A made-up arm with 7 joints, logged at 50 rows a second.
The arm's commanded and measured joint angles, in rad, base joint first. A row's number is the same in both.
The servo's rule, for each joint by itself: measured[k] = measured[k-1] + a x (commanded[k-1-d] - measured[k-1]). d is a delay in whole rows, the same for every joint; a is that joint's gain. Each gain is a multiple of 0.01, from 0.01 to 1. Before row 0 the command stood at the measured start. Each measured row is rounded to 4 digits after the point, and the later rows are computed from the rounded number. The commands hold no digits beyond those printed.
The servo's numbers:
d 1
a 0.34 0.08 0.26 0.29 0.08 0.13 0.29
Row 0, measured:
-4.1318 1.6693 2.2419 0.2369 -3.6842 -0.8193 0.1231
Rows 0 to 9, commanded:
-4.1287 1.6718 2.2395 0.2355 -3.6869 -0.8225 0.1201
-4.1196 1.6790 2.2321 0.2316 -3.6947 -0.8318 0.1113
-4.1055 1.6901 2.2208 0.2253 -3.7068 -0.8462 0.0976
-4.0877 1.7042 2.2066 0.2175 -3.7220 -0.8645 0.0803
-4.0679 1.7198 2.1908 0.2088 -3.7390 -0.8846 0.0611
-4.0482 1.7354 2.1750 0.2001 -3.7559 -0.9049 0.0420
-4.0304 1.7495 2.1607 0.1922 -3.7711 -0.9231 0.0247
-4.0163 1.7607 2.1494 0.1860 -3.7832 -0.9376 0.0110
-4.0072 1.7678 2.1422 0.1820 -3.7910 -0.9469 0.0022
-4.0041 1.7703 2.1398 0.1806 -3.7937 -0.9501 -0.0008
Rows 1 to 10, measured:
-4.1318 1.6693 2.2419 0.2369 -3.6842 -0.8193 0.1231
-4.1307 1.6695 2.2413 0.2365 -3.6844 -0.8197 0.1222
-4.1269 1.6703 2.2389 0.2351 -3.6852 -0.8213 0.1190
-4.1196 1.6719 2.2342 0.2323 -3.6869 -0.8245 0.1128
-4.1088 1.6745 2.2270 0.2280 -3.6897 -0.8297 0.1034
-4.0949 1.6781 2.2176 0.2224 -3.6936 -0.8368 0.0911
-4.0790 1.6827 2.2065 0.2159 -3.6986 -0.8457 0.0769
-4.0625 1.6880 2.1946 0.2090 -3.7044 -0.8558 0.0618
-4.0468 1.6938 2.1828 0.2023 -3.7107 -0.8664 0.0471
-4.0333 1.6997 2.1722 0.1964 -3.7171 -0.8769 0.0341

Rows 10 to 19, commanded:
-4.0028 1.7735 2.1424 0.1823 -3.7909 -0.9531 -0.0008
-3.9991 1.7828 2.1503 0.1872 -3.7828 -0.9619 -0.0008
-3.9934 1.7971 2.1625 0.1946 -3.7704 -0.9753 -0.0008
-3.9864 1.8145 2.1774 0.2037 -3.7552 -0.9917 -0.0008
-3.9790 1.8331 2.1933 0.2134 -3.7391 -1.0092 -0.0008
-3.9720 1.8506 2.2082 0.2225 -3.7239 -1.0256 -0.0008
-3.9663 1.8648 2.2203 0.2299 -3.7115 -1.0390 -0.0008
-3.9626 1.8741 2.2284 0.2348 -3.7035 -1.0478 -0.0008
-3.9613 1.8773 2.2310 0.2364 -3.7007 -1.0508 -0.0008
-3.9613 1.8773 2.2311 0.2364 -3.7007 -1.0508 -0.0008
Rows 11 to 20, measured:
-4.0234 1.7053 2.1638 0.1918 -3.7232 -0.8864 0.0240
-4.0164 1.7108 2.1582 0.1890 -3.7286 -0.8951 0.0168
-4.0105 1.7166 2.1561 0.1885 -3.7329 -0.9038 0.0117
-4.0047 1.7230 2.1578 0.1903 -3.7359 -0.9131 0.0081
-3.9985 1.7303 2.1629 0.1942 -3.7374 -0.9233 0.0055
-3.9919 1.7385 2.1708 0.1998 -3.7375 -0.9345 0.0037
-3.9851 1.7475 2.1805 0.2064 -3.7364 -0.9463 0.0024
-3.9787 1.7569 2.1908 0.2132 -3.7344 -0.9584 0.0015
-3.9732 1.7663 2.2006 0.2195 -3.7319 -0.9700 0.0008
-3.9692 1.7752 2.2085 0.2244 -3.7294 -0.9805 0.0003

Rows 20 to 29, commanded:
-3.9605 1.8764 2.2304 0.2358 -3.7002 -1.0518 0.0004
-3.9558 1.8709 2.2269 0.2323 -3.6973 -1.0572 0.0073
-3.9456 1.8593 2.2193 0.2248 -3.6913 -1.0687 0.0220
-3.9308 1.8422 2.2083 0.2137 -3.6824 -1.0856 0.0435
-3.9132 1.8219 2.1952 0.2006 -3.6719 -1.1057 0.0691
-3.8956 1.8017 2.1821 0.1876 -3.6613 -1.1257 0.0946
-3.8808 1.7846 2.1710 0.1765 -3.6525 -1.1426 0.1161
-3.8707 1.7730 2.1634 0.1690 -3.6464 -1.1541 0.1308
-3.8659 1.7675 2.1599 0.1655 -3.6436 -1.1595 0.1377
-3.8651 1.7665 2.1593 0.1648 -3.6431 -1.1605 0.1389
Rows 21 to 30, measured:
-3.9665 1.7834 2.2144 0.2279 -3.7271 -0.9896 0.0000
-3.9645 1.7908 2.2186 0.2302 -3.7249 -0.9977 0.0001
-3.9615 1.7972 2.2208 0.2308 -3.7227 -1.0054 0.0022
-3.9561 1.8022 2.2204 0.2291 -3.7202 -1.0136 0.0079
-3.9475 1.8054 2.2173 0.2246 -3.7172 -1.0230 0.0182
-3.9358 1.8067 2.2116 0.2176 -3.7136 -1.0338 0.0330
-3.9221 1.8063 2.2039 0.2089 -3.7094 -1.0457 0.0509
-3.9081 1.8046 2.1953 0.1995 -3.7048 -1.0583 0.0698
-3.8954 1.8021 2.1870 0.1907 -3.7001 -1.0708 0.0875
-3.8854 1.7993 2.1800 0.1834 -3.6956 -1.0823 0.1021

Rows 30 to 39, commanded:
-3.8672 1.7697 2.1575 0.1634 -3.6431 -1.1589 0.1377
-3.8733 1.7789 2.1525 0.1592 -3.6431 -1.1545 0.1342
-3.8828 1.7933 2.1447 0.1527 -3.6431 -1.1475 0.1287
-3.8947 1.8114 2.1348 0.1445 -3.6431 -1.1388 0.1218
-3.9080 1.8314 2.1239 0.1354 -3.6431 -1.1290 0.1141
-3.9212 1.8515 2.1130 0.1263 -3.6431 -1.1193 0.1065
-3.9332 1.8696 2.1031 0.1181 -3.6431 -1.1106 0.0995
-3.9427 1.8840 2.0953 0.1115 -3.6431 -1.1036 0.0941
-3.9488 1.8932 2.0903 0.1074 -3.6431 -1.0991 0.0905
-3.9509 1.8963 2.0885 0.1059 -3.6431 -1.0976 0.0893
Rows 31 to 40, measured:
-3.8785 1.7967 2.1746 0.1780 -3.6914 -1.0925 0.1128
-3.8747 1.7945 2.1702 0.1738 -3.6875 -1.1011 0.1200
-3.8742 1.7933 2.1656 0.1696 -3.6839 -1.1080 0.1241
-3.8771 1.7933 2.1602 0.1647 -3.6806 -1.1131 0.1254
-3.8831 1.7947 2.1536 0.1588 -3.6776 -1.1164 0.1244
-3.8916 1.7976 2.1459 0.1520 -3.6748 -1.1180 0.1214
-3.9017 1.8019 2.1373 0.1445 -3.6723 -1.1182 0.1171
-3.9124 1.8073 2.1284 0.1368 -3.6700 -1.1172 0.1120
-3.9227 1.8134 2.1198 0.1295 -3.6678 -1.1154 0.1068
-3.9316 1.8198 2.1121 0.1231 -3.6658 -1.1133 0.1021

